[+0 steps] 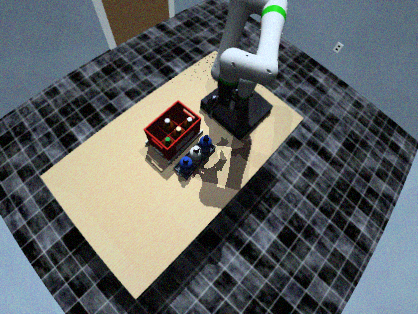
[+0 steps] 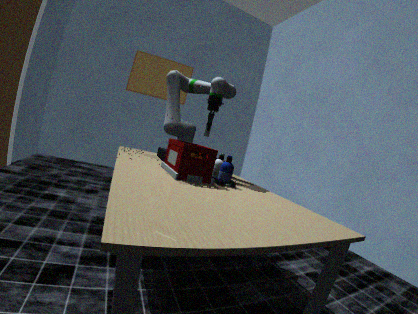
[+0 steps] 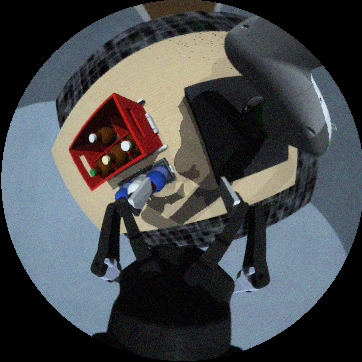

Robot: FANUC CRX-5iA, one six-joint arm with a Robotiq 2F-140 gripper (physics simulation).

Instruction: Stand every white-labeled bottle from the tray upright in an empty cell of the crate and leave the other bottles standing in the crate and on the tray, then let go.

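Pixels of known places: gripper, fingertip midpoint: (image 1: pixel 220 112) (image 2: pixel 206 136) (image 3: pixel 184 183); arm's base, origin of the base link: (image 3: pixel 260 117).
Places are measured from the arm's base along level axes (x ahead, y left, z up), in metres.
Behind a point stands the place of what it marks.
A white bottle (image 1: pixel 195 152) {x 0.539, y 0.039, z 0.072 m} (image 2: pixel 218 166) {x 0.551, y 0.007, z 0.023 m} (image 3: pixel 134 187) {x 0.502, y 0.012, z 0.052 m} stands between two blue bottles, one (image 1: pixel 186 164) {x 0.622, y 0.042, z 0.059 m} (image 2: pixel 226 172) {x 0.639, y 0.007, z 0.009 m} (image 3: pixel 121 193) {x 0.582, y 0.008, z 0.046 m} and another (image 1: pixel 205 143) {x 0.454, y 0.045, z 0.057 m} (image 3: pixel 158 180) {x 0.406, y 0.031, z 0.052 m}, on a small dark tray (image 3: pixel 170 172) {x 0.388, y 0.050, z -0.036 m}. The red crate (image 1: pixel 186 138) {x 0.488, y -0.066, z 0.035 m} (image 2: pixel 192 161) {x 0.628, y -0.198, z 0.035 m} (image 3: pixel 145 142) {x 0.362, y -0.086, z 0.076 m} stands beside the tray. It holds brown bottles with white caps (image 3: pixel 93 137) {x 0.486, y -0.197, z 0.100 m} (image 3: pixel 126 145) {x 0.401, y -0.107, z 0.100 m}, one with a cream cap (image 3: pixel 106 160) {x 0.489, y -0.113, z 0.100 m}, and a green-capped bottle (image 1: pixel 168 139) {x 0.581, y -0.118, z 0.100 m} (image 3: pixel 93 172) {x 0.573, y -0.118, z 0.101 m}. Some cell floors are hidden by walls and shadow. My gripper (image 2: pixel 207 133) {x 0.302, y 0.023, z 0.176 m} (image 3: pixel 184 183) {x 0.302, y 0.023, z 0.176 m} is open and empty, above the table, towards the base side of the tray.
The arm's black base plate (image 1: pixel 240 122) {x 0.159, y 0.116, z -0.006 m} (image 3: pixel 205 142) {x 0.221, y 0.002, z 0.001 m} stands on the wooden table (image 1: pixel 115 200) {x 1.009, y -0.165, z -0.062 m} (image 2: pixel 210 215) {x 1.053, y -0.316, z -0.062 m}, beyond the tray and crate. Arm shadows fall beside the tray. A grey strip (image 2: pixel 170 169) {x 0.534, y -0.264, z -0.037 m} runs along the crate's foot.
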